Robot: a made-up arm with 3 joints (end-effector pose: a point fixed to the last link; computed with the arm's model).
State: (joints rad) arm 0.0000 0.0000 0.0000
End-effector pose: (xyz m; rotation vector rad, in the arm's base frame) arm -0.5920 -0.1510 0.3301 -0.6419 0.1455 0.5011
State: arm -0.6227 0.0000 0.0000
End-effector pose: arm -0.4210 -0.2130 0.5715 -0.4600 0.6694 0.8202
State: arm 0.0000 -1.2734 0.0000
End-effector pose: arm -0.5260 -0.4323 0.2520 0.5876 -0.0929 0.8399
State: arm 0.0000 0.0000 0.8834
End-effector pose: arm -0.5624 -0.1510 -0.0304 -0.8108 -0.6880 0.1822
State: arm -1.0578 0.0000 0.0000
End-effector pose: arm -0.2285 -0.2408 0.6582 -0.3042 1.0359 1.0265
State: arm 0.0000 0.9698 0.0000
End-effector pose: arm -0.5728 0.0092 0.1597 -1.5405 0.3155 0.1199
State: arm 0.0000 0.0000 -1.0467
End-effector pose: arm -0.2652 -0.1510 0.5985 -0.3235 1.1306 0.7991
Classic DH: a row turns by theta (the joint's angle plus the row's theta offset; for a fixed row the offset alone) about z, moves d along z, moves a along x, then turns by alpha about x. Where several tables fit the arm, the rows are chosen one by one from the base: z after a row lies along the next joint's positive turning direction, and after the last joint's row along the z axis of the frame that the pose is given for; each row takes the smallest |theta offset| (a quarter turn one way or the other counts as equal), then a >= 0, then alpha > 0; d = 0 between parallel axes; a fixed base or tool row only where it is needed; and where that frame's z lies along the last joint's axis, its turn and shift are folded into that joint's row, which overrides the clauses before.
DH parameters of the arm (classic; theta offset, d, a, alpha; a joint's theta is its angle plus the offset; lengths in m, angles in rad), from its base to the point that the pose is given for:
base (fixed): -0.0423 0.2205 -0.1138 1.7936
joint 1: -1.3599 0.1707 -0.0245 1.3232
joint 2: 0.2111 0.0749 0.0064 -1.4163
joint 3: 1.341 0.0947 -0.3916 -2.2213
tool (fixed): 0.5292 0.2012 0 0

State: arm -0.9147 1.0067 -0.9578
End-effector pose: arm -0.1400 0.1538 0.4755 -1.1977 1.8961 0.6771
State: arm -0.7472 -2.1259 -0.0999
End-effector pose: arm -0.3970 -0.5438 0.2570 1.7945 0.3952 0.6071
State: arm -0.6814 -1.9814 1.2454
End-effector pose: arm -0.4537 -0.0995 0.5444 0.9766 0.1274 -0.5444
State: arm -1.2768 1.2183 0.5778
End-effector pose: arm -0.4168 -0.3295 0.5398 -1.4619 0.2822 1.4525
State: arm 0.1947 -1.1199 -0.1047
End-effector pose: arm -0.5357 -0.4183 0.2244 0.3527 -0.1726 0.8856
